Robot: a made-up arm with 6 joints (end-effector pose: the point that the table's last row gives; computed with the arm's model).
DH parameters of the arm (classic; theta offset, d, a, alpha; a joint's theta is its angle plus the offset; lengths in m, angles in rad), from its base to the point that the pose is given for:
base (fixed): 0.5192 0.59 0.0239 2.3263
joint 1: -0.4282 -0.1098 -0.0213 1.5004
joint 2: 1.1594 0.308 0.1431 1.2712
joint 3: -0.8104 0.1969 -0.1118 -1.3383
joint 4: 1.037 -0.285 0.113 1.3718
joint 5: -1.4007 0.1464 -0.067 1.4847
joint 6: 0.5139 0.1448 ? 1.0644
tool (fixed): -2.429 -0.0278 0 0
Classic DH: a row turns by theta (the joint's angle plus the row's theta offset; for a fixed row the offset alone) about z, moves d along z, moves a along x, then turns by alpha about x.
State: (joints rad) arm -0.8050 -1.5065 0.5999 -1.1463 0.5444 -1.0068
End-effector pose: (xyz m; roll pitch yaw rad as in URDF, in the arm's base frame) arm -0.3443 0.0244 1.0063 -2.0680 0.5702 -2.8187
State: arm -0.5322 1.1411 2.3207 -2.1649 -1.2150 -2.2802
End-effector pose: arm 0.0897 -0.1602 0.2448 -2.4650 0.6439 -0.3452
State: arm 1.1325 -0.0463 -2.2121 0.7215 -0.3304 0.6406
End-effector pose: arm 0.3297 0.3423 0.3805 -2.2558 0.8035 -0.9862
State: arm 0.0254 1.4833 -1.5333 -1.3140 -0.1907 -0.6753
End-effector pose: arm -0.3052 0.0275 0.0598 0.4849 -0.5396 -0.5310
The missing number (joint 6, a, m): -0.0999
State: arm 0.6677 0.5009 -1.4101 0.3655 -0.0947 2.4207
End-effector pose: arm -0.0172 0.5145 0.3375 0.4790 -0.4905 2.9534
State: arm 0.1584 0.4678 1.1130 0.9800 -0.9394 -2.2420
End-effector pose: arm -0.0415 0.0293 0.3195 1.9066 -0.0074 -2.0952
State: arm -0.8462 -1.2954 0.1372 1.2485 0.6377 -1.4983
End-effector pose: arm -0.1397 0.1514 0.6624 0.2926 0.7267 2.6369
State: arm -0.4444 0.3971 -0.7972 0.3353 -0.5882 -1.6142
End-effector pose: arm -0.1664 0.1931 0.4109 2.6929 -0.2449 -0.7019
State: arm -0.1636 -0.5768 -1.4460 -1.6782 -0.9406 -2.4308
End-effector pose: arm -0.4595 0.4598 0.2115 1.4876 -0.0256 2.3439
